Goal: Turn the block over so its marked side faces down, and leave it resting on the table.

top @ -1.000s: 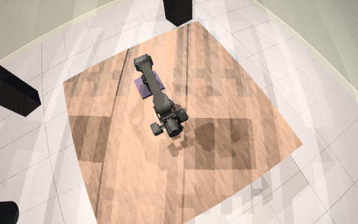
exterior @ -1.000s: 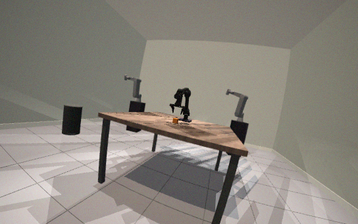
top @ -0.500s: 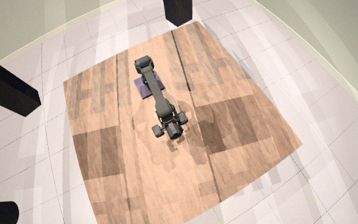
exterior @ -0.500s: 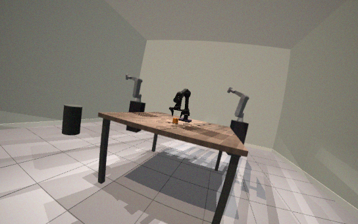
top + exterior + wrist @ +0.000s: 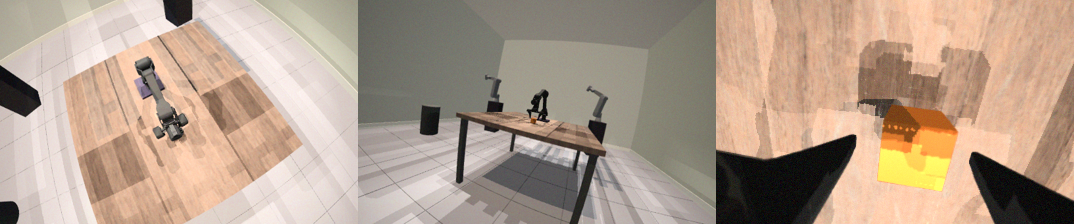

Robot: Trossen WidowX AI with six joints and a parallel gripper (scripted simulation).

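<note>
The orange block is 2 cm below my gripper tip and 2 cm behind it.
</note>
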